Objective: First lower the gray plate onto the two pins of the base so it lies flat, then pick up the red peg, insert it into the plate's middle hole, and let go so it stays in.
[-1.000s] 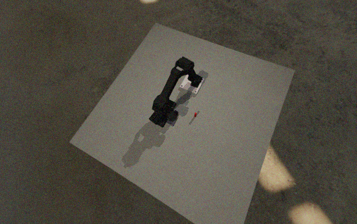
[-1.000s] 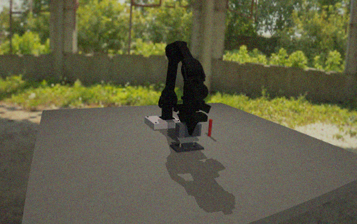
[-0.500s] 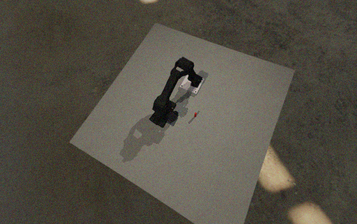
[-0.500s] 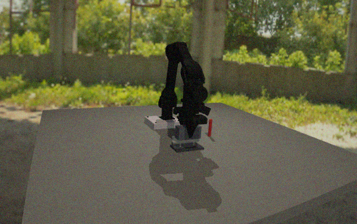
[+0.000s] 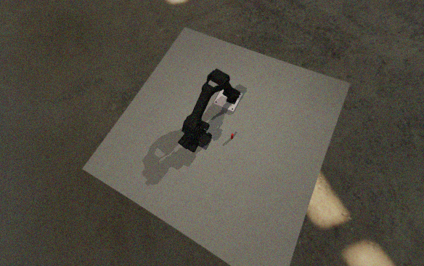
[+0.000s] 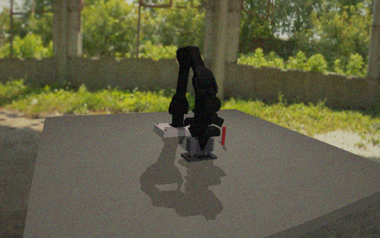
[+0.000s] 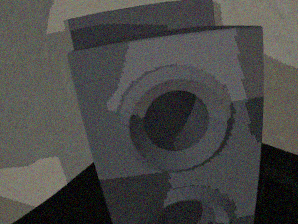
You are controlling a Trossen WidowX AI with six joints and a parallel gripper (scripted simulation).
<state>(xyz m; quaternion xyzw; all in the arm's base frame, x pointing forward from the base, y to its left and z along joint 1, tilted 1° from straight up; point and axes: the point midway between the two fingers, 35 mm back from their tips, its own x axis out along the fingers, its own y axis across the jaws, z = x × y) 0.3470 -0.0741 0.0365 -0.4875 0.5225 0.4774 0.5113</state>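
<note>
My gripper tip is now 30 mm below the gray plate. Also, from my gripper tip: red peg 100 mm behind, 180 mm to the left.
</note>
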